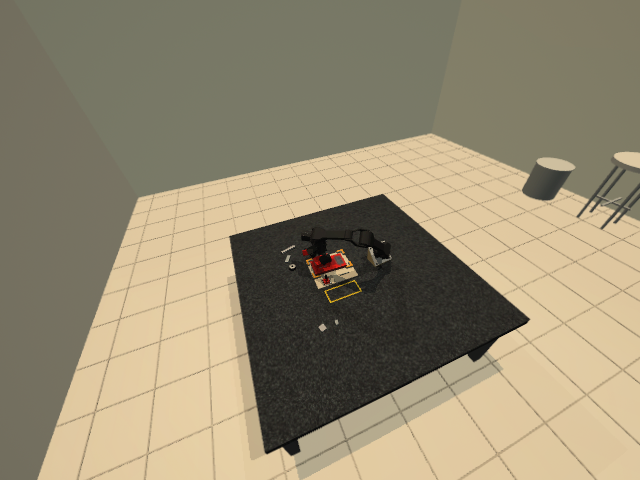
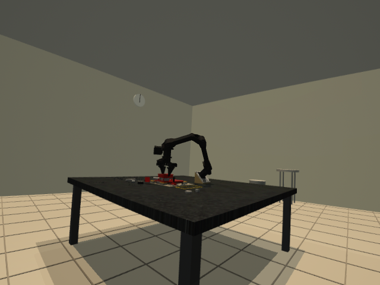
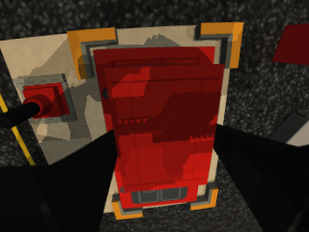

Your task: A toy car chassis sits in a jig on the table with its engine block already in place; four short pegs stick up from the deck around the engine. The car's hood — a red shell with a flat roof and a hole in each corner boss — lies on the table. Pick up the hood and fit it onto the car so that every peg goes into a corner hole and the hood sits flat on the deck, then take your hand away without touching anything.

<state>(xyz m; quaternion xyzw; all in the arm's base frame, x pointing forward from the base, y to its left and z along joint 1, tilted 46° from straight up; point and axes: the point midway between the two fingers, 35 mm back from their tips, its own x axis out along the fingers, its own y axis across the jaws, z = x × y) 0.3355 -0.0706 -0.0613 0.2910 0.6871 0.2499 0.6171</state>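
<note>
Right now my gripper tip is 40 mm past the beige jig, 20 mm to the right of it and 50 mm above it. Also, from my gripper tip: red hood (right at my gripper tip); then wheel (170 mm ahead, 80 mm to the right, 50 mm below).
</note>
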